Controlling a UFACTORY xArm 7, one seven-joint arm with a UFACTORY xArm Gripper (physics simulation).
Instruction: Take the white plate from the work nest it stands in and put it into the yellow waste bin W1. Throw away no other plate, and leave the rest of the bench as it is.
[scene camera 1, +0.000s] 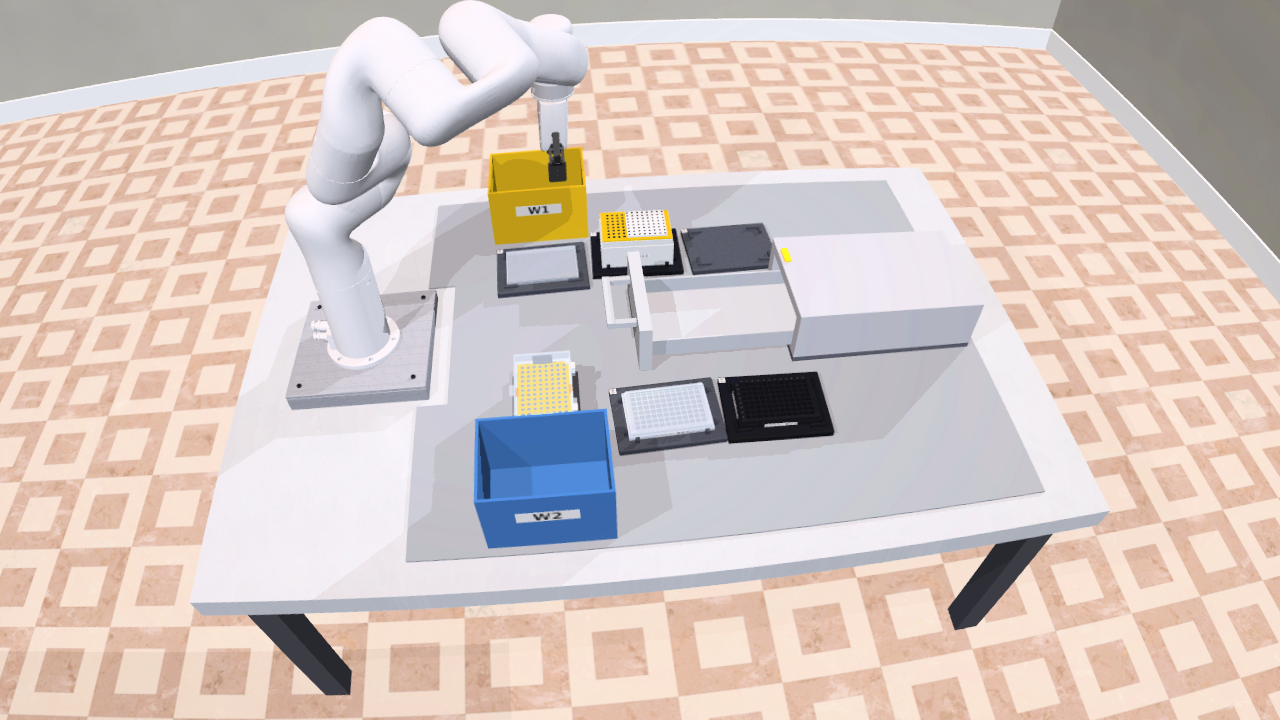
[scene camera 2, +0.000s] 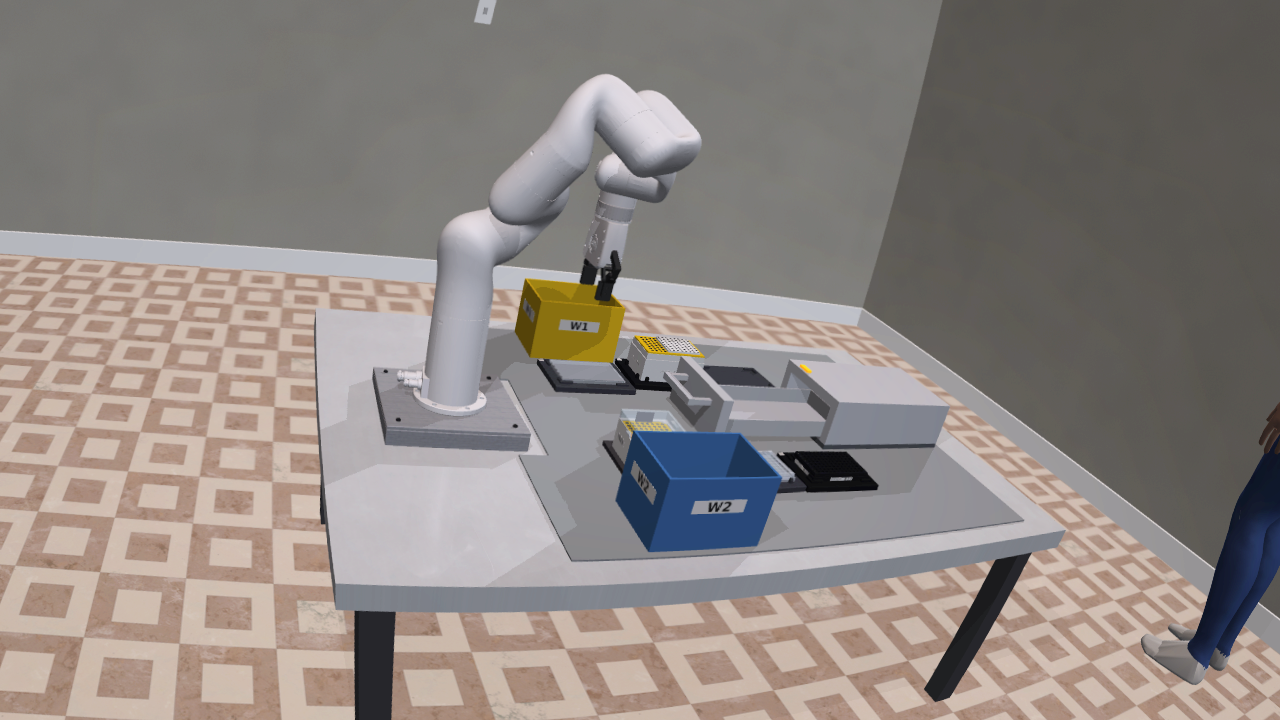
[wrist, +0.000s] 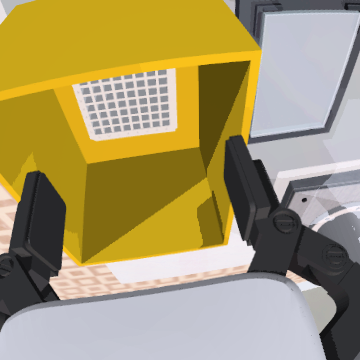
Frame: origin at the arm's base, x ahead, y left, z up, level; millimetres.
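Where they show: gripper, between the fingertips: (scene camera 1: 556, 166) (scene camera 2: 594, 292) (wrist: 137, 171); arm's base, origin of its link: (scene camera 1: 364, 343) (scene camera 2: 448, 400) (wrist: 339, 219).
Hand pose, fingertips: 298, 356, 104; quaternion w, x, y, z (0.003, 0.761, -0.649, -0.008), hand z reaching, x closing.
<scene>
Things, the pixels of their top centre, and the offset from my fingertips, as dx, dy, dz. "spot": a spot on its surface instead.
- white plate, centre of its top: (wrist: 122, 80) -20, +8, -111
- yellow waste bin W1, centre of its top: (wrist: 131, 201) (scene camera 1: 536, 169) (scene camera 2: 574, 292) -39, +5, -9
- dark work nest, centre of its top: (scene camera 1: 729, 243) (scene camera 2: 737, 375) +323, -80, -111
- pale plate, centre of its top: (scene camera 1: 667, 407) (scene camera 2: 754, 462) +206, -477, -103
- nest with a flat translucent piece, a spot on its surface: (wrist: 305, 72) (scene camera 1: 546, 263) spot: -10, -149, -109
- yellow-and-white tip rack, centre of its top: (scene camera 1: 635, 223) (scene camera 2: 670, 343) +149, -101, -52
- grey device, a spot on its surface: (scene camera 1: 881, 277) spot: +561, -257, -27
- yellow-topped rack, centre of its top: (scene camera 1: 542, 382) (scene camera 2: 659, 427) +23, -477, -52
- black plate, centre of its top: (scene camera 1: 776, 398) (scene camera 2: 831, 462) +373, -457, -103
- blue bin W2, centre of its top: (scene camera 1: 542, 454) (scene camera 2: 708, 454) +42, -635, -9
The white plate (wrist: 127, 105), with a grid of square wells, lies on the floor of the yellow waste bin W1 (scene camera 1: 512, 227) (scene camera 2: 572, 346) (wrist: 125, 37). It shows in the wrist view; the bin's walls hide it in both scene views. My gripper (scene camera 1: 556, 171) (scene camera 2: 596, 283) (wrist: 137, 171) is open and empty, with its fingers at the height of the bin's rim, above its opening. A dark work nest (scene camera 1: 729, 248) (scene camera 2: 739, 376) at the back holds no plate. Another pale plate (scene camera 1: 668, 410) sits in a nest at the front.
A nest with a flat translucent piece (scene camera 1: 541, 265) (wrist: 305, 72) is beside W1. A yellow-and-white tip rack (scene camera 1: 636, 227), a grey device (scene camera 1: 881, 277) with its drawer open, a yellow-topped rack (scene camera 1: 544, 387), a black plate (scene camera 1: 775, 402) and blue bin W2 (scene camera 1: 501, 528) (scene camera 2: 716, 528) stand around the bench.
</scene>
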